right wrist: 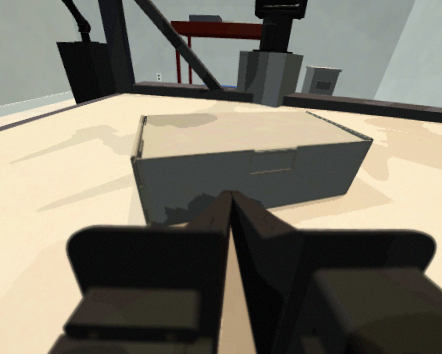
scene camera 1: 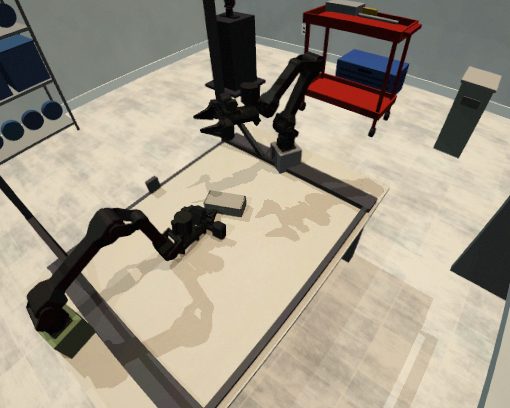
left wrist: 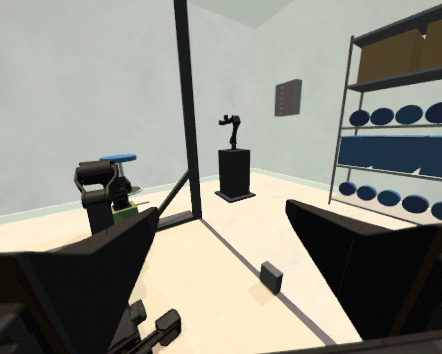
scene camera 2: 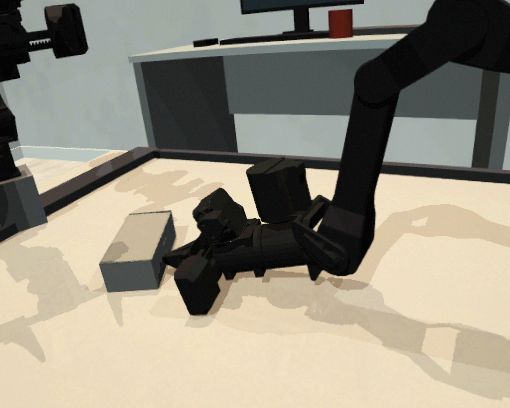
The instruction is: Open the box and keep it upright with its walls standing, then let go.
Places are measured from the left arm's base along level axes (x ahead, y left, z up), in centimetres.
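Pixels of known places: left gripper, fingertip midpoint: [scene camera 1: 196,123] [left wrist: 223,209] [scene camera 2: 11,32]; right gripper, fingertip midpoint: [right wrist: 229,197] [scene camera 1: 216,210] [scene camera 2: 164,259]; left arm's base, link origin: [scene camera 1: 286,146] [scene camera 2: 2,176]; right arm's base, link origin: [scene camera 1: 57,323] [left wrist: 122,206].
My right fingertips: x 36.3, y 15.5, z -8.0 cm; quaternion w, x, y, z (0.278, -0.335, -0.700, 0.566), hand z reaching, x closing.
For each thing: its top centre in the pictures, then the offset to it from my right fingertips. "*": a spot on its surface instead. Level surfaces: height alone.
- box, top centre: [right wrist: 250,124] [scene camera 2: 138,233] [scene camera 1: 224,199] dx -4.2, dy -1.5, dz +3.0 cm
- lid tab, surface spot: [right wrist: 273,160] * dx -2.2, dy +1.3, dz +2.1 cm
- dark frame, surface spot: [scene camera 2: 95,172] * dx -47.1, dy +4.0, dz +0.3 cm
- table, surface height: dz -1.6 cm
- small dark block, top centre: [left wrist: 271,268] [scene camera 1: 151,179] dx +20.4, dy -23.3, dz +4.1 cm
The box [scene camera 1: 225,201] [scene camera 2: 138,236] [right wrist: 235,136] lies flat and closed on the table, with a pale lid and grey walls. In the right wrist view, a lid tab [right wrist: 273,160] shows on the wall facing the gripper. My right gripper [scene camera 1: 215,213] [scene camera 2: 164,259] [right wrist: 229,197] is shut and empty, low over the table. Its tips are at that wall, left of the tab in the wrist view; whether they touch it I cannot tell. My left gripper [scene camera 1: 198,124] [left wrist: 223,209] is open and empty, raised near the table's far corner, away from the box.
A dark frame [scene camera 1: 320,179] [scene camera 2: 95,172] borders the table [scene camera 1: 280,280] [scene camera 2: 300,360]. A small dark block [scene camera 1: 152,184] [left wrist: 271,277] is at one edge. An upright post [left wrist: 187,110] with a diagonal brace [left wrist: 173,194] stands at the table's end.
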